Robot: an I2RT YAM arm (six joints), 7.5 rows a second.
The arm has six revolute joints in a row. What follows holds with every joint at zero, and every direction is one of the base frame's. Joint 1 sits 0.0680 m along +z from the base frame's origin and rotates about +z. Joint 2 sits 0.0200 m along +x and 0.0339 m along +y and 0.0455 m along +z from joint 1 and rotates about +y. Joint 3 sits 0.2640 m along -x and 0.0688 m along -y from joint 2 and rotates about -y. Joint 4 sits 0.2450 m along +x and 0.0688 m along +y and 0.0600 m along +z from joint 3 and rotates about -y. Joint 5 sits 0.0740 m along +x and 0.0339 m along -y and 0.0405 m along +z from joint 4 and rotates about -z. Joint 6 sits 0.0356 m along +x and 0.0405 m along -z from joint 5 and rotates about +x. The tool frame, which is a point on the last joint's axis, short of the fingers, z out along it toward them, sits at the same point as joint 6; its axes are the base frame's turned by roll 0.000, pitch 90.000 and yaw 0.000 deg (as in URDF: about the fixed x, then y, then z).
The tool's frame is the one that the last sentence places.
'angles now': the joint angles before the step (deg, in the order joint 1, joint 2, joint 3, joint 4, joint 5, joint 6). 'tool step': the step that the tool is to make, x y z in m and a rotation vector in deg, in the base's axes. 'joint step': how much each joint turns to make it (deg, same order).
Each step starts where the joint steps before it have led.
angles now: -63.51, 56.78, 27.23, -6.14, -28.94, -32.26
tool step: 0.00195, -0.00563, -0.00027, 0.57, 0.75, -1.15
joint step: -0.04, 1.91, 1.02, 0.22, 1.14, 0.36
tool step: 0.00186, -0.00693, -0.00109, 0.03, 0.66, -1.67
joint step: -0.15, 2.14, 0.79, 1.25, 1.57, 0.49
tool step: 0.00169, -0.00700, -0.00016, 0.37, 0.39, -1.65
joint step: -0.23, 2.04, 1.05, 0.82, 1.25, 0.77
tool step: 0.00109, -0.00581, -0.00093, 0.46, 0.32, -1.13
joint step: -0.29, 1.75, 0.82, 0.57, 0.72, 0.48
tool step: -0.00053, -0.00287, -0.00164, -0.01, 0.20, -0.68
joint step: -0.38, 0.81, 0.07, 0.68, 0.35, 0.04
